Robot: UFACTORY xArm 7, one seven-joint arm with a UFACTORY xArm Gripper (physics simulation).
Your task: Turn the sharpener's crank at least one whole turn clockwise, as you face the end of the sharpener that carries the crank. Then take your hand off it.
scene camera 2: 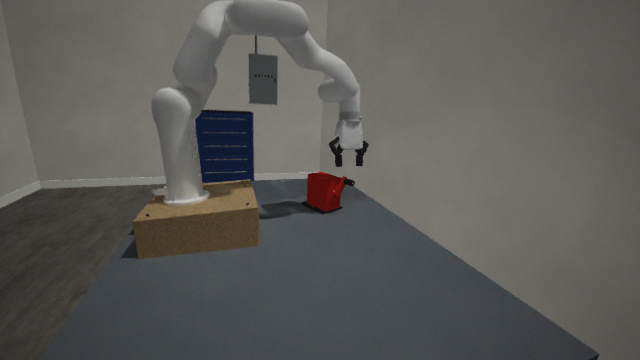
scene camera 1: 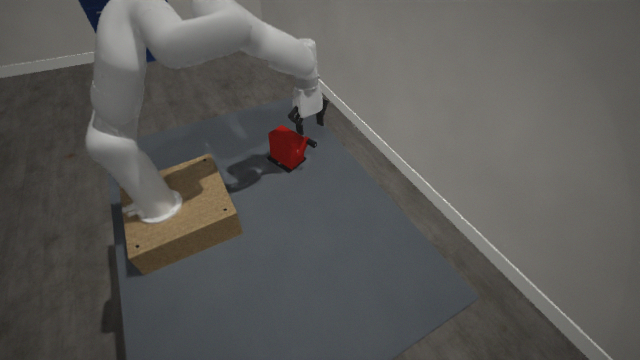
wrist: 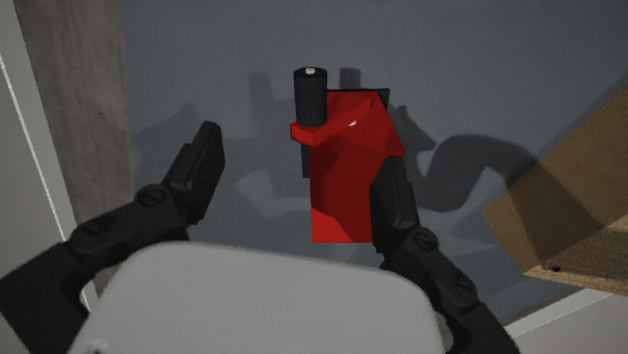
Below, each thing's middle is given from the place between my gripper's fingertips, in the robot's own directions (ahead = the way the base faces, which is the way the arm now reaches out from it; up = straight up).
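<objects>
There is a red sharpener (scene camera 1: 284,143) that sits 6 cm to the left of my hand, 6 cm behind it and 11 cm below it. As for the black crank handle (wrist: 310,90), my gripper is 1 cm to the left of it and 6 cm above it.
</objects>
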